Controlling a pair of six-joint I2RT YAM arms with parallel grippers.
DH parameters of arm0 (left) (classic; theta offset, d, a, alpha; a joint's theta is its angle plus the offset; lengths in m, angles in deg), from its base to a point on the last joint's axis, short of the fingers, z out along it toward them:
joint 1: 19.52 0.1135 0.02 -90
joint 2: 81.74 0 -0.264 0
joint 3: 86.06 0 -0.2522 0
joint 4: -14.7 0 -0.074 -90
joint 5: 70.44 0 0 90
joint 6: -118.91 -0.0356 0 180
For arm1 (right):
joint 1: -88.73 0.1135 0.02 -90
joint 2: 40.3 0 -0.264 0
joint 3: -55.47 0 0.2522 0
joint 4: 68.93 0 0.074 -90
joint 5: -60.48 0 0 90
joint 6: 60.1 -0.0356 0 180
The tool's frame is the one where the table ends.
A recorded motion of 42 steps. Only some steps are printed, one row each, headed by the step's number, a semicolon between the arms.
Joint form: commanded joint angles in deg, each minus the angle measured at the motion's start. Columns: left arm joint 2, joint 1, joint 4, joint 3, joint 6, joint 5; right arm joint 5, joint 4, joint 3, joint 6, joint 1, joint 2.
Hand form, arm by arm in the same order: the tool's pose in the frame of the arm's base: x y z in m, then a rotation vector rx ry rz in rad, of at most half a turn. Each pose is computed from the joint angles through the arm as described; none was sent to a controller.
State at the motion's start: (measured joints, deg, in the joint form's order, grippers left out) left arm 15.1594 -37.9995 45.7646 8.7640 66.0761 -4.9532; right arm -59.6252 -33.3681 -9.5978 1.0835 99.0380 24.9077
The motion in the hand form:
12: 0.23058 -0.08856 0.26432 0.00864 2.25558 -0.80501; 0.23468 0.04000 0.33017 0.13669 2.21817 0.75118
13: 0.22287 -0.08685 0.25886 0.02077 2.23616 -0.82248; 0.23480 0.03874 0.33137 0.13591 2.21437 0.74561
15: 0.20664 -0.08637 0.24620 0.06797 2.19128 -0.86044; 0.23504 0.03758 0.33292 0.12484 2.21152 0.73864
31: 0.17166 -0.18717 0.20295 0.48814 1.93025 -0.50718; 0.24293 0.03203 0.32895 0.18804 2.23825 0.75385
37: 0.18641 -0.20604 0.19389 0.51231 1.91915 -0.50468; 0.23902 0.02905 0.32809 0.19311 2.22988 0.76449
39: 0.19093 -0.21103 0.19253 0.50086 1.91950 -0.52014; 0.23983 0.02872 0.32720 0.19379 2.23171 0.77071
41: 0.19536 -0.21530 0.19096 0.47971 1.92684 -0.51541; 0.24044 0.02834 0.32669 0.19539 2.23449 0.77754
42: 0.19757 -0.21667 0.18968 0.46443 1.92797 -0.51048; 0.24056 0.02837 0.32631 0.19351 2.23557 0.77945
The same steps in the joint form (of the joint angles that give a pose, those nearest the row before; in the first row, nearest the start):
12: -32.16 0.13 -2.50 26.52 -9.32 5.69; 7.00 8.83 -7.77 3.27 -4.00 -1.92
13: -34.24 0.03 -4.38 29.31 -9.24 5.05; 6.99 8.94 -7.99 3.56 -4.31 -1.93
15: -38.42 -0.99 -8.85 35.24 -9.42 3.87; 6.82 9.21 -8.37 4.33 -4.61 -1.86
31: -26.86 -30.63 -36.10 42.75 -24.29 36.26; 5.96 9.78 -9.12 2.80 -6.20 0.12
37: -18.94 -30.84 -41.52 39.98 -25.41 35.93; 5.08 9.57 -8.20 2.71 -6.96 -0.94
39: -16.98 -30.76 -42.79 39.00 -24.66 35.60; 4.71 9.44 -8.13 2.67 -7.10 -0.74
41: -15.21 -30.74 -43.29 37.92 -23.86 36.32; 4.32 9.48 -8.16 2.59 -7.25 -0.57
42: -14.36 -30.65 -43.88 37.61 -23.46 36.88; 4.19 9.46 -8.11 2.65 -7.27 -0.53

